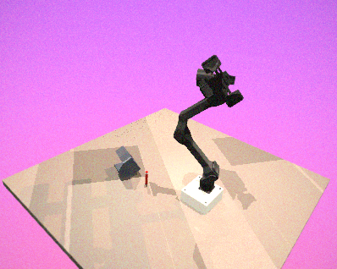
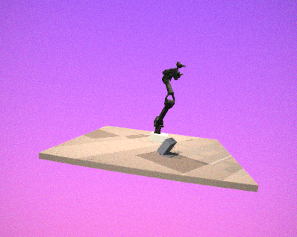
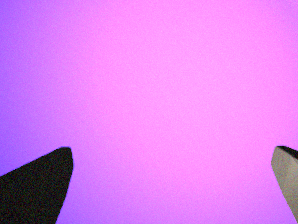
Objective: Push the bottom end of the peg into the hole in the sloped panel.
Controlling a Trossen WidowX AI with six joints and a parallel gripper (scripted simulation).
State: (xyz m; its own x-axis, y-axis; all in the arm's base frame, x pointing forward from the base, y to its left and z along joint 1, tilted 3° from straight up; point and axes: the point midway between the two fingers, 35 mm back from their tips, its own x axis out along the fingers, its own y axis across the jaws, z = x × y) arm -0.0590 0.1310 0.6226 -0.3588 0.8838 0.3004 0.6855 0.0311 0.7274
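Now: gripper tip 37 cm short of the red square peg, 9 cm to the left of it and 63 cm above it. Round my gripper tip: grey sloped panel (53 cm ahead, 13 cm to the right, 63 cm below).
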